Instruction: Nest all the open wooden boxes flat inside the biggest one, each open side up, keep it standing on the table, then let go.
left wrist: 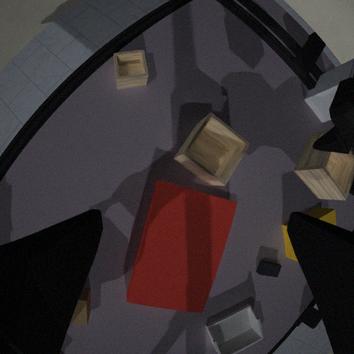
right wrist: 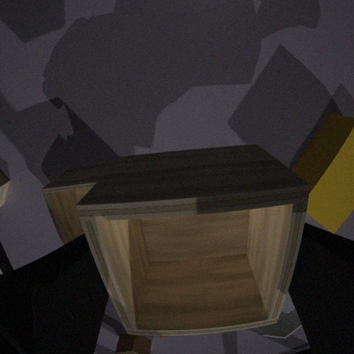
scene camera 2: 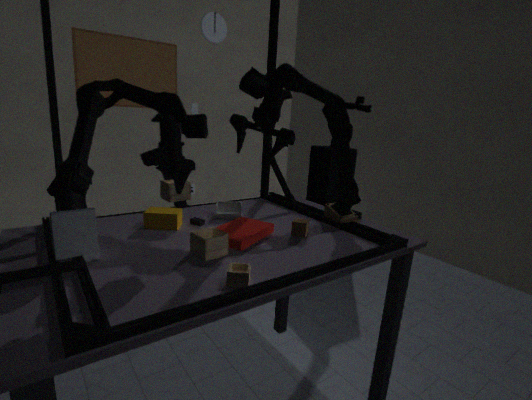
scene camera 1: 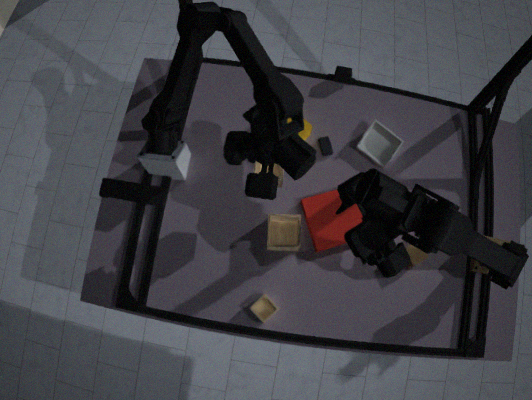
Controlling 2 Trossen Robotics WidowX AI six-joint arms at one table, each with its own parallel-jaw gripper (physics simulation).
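Places are measured from the left arm's base along level axes (x right, y ahead, z up), in metres.
Pixels of known places: left gripper, fingertip midpoint: [scene camera 2: 252, 157]; right gripper, fingertip midpoint: [scene camera 2: 174, 192] [scene camera 1: 267, 169]; left arm's base, link origin: [scene camera 2: 341, 209]; right arm's base, link origin: [scene camera 2: 72, 217] [scene camera 1: 162, 148].
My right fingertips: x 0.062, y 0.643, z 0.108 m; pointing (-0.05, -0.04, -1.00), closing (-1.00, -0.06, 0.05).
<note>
For each thing: its top centre in the pictures, then the offset to it from my right fingertips.
- biggest open wooden box, top centre: [scene camera 1: 284, 230] [scene camera 2: 209, 232] dx -0.106, dy -0.066, dz -0.101 m
- smaller open wooden box, top centre: [scene camera 1: 269, 164] [scene camera 2: 175, 181] dx +0.001, dy -0.003, dz +0.033 m
- smallest open wooden box, top centre: [scene camera 1: 264, 308] [scene camera 2: 239, 267] dx -0.300, dy -0.060, dz -0.123 m
- red block, top centre: [scene camera 1: 348, 213] [scene camera 2: 241, 227] dx -0.024, dy -0.218, dz -0.134 m
- yellow block, top centre: [scene camera 1: 286, 121] [scene camera 2: 163, 210] dx +0.178, dy -0.016, dz -0.107 m
- small black block, top centre: [scene camera 1: 326, 145] [scene camera 2: 197, 219] dx +0.154, dy -0.131, dz -0.147 m
- grey tray, top centre: [scene camera 1: 381, 141] [scene camera 2: 229, 204] dx +0.186, dy -0.276, dz -0.113 m
- small brown wooden block, top centre: [scene camera 1: 416, 253] [scene camera 2: 300, 220] dx -0.093, dy -0.414, dz -0.114 m
The biggest open wooden box [scene camera 1: 284, 232] [scene camera 2: 209, 244] [left wrist: 212, 150] stands open side up beside the red block. My right gripper [scene camera 2: 181, 189] [right wrist: 194, 226] is shut on a smaller open wooden box [scene camera 2: 170, 191] [left wrist: 325, 172] [right wrist: 195, 185], holding it above the table, behind the biggest box in scene camera 2. Its arm partly hides the held box in scene camera 1. The smallest open wooden box [scene camera 1: 263, 308] [scene camera 2: 238, 275] [left wrist: 131, 70] stands open side up near the table's front edge. My left gripper [scene camera 2: 256, 150] [left wrist: 198, 222] is open and empty, high above the red block.
A red block [scene camera 1: 325, 222] [scene camera 2: 245, 231] [left wrist: 182, 250] lies mid-table. A yellow block [scene camera 1: 306, 130] [scene camera 2: 163, 219], small black block [scene camera 1: 325, 146] [scene camera 2: 197, 221] and grey tray [scene camera 1: 380, 143] [scene camera 2: 228, 209] are farther back. A small brown wooden block [scene camera 2: 300, 227] [left wrist: 82, 307] sits right of the red block in scene camera 2.
</note>
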